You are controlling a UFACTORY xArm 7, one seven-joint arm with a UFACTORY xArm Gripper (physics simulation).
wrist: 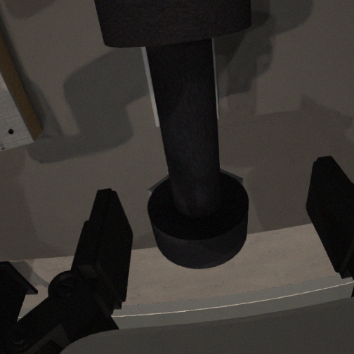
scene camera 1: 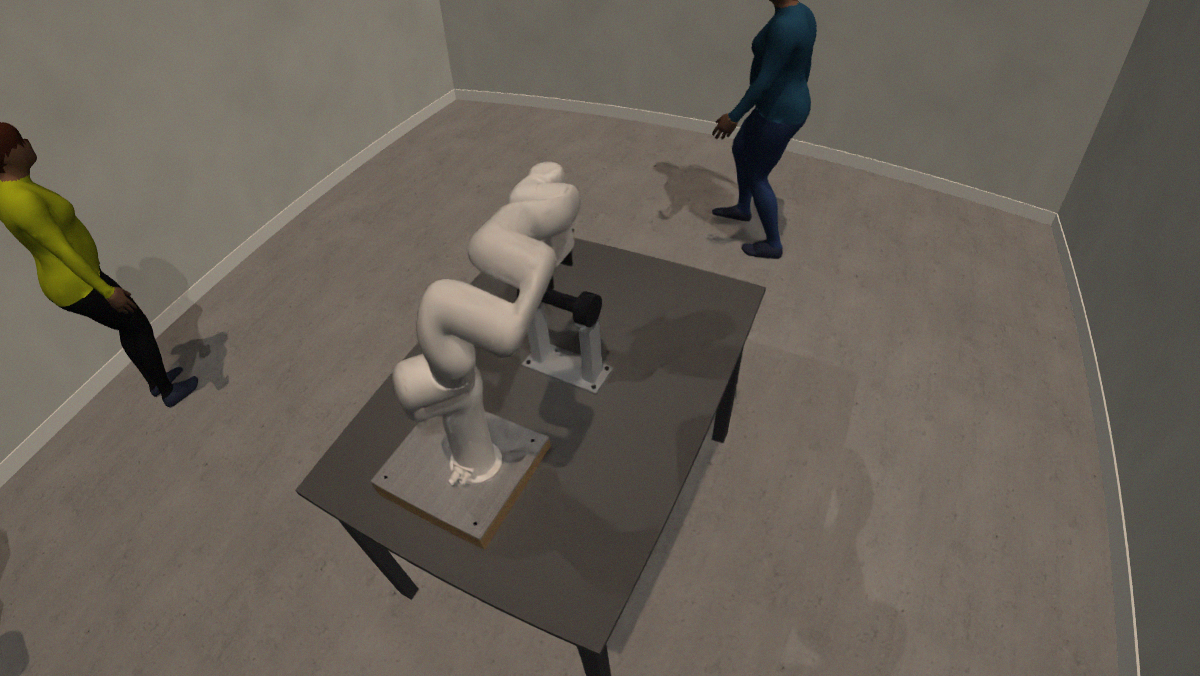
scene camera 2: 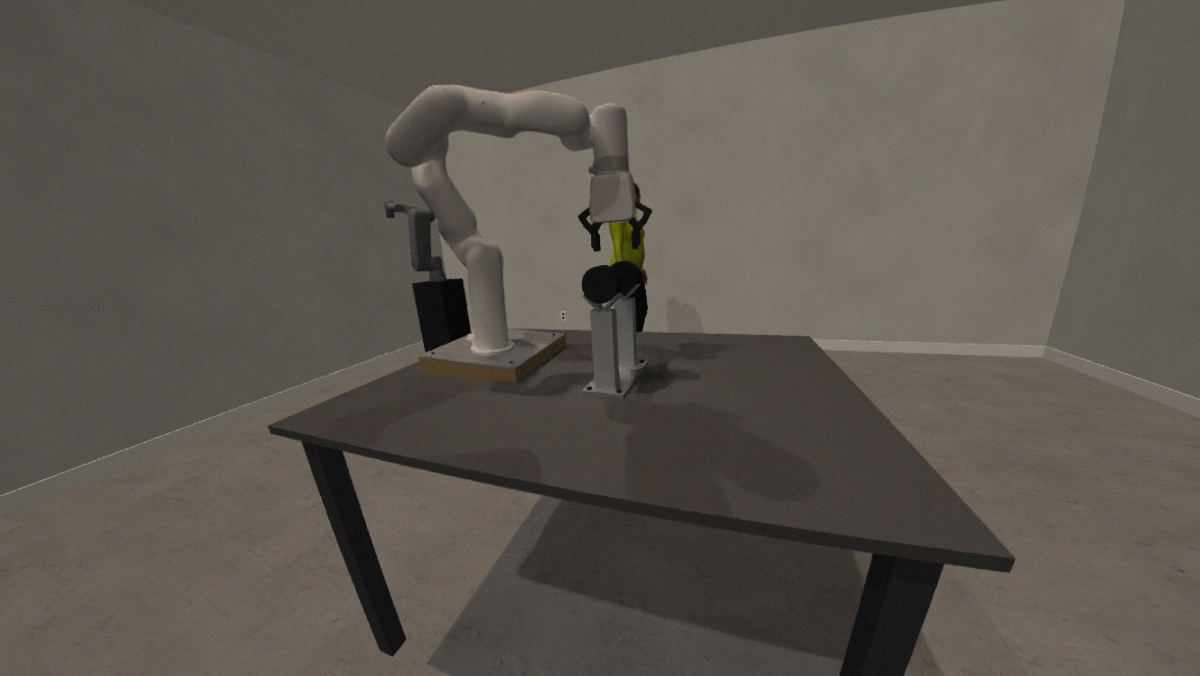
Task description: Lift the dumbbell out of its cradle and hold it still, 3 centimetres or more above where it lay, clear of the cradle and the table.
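Frame: origin at the arm's base, x ahead, y left, z up, level; metres.
Seen in the pictures: gripper, fingertip midpoint: (scene camera 1: 557, 275) (scene camera 2: 615, 250); arm's base, origin of the base link: (scene camera 1: 476, 462) (scene camera 2: 493, 348).
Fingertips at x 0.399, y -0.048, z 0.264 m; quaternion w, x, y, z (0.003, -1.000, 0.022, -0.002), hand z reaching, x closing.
Observation:
Offsets run from my fingertips to a thing's middle. Level surfaces: height alone.
The black dumbbell {dx -0.008, dy -0.001, dz -0.069 m} (scene camera 1: 587, 309) (scene camera 2: 600, 283) (wrist: 185, 115) lies level on top of the grey two-post cradle {dx -0.008, dy -0.001, dz -0.201 m} (scene camera 1: 591, 352) (scene camera 2: 603, 348), which stands on the table {dz -0.314 m} (scene camera 1: 655, 520) (scene camera 2: 503, 445). My gripper (scene camera 2: 615, 243) (wrist: 216, 197) is open and empty, pointing down above the dumbbell. In the wrist view the dumbbell's bar runs up the picture, with its round far head between the spread fingers, apart from both. In scene camera 2 the fingertips hang a little above the heads. In scene camera 1 my arm hides most of the gripper and the dumbbell's other head.
My arm's base board (scene camera 1: 419, 478) (scene camera 2: 470, 369) is on the table beside the cradle. A person in blue (scene camera 1: 785, 75) and a person in yellow (scene camera 1: 50, 243) stand on the floor away from the table. A grey arm (scene camera 2: 419, 239) on a black stand (scene camera 2: 440, 310) is behind the table.

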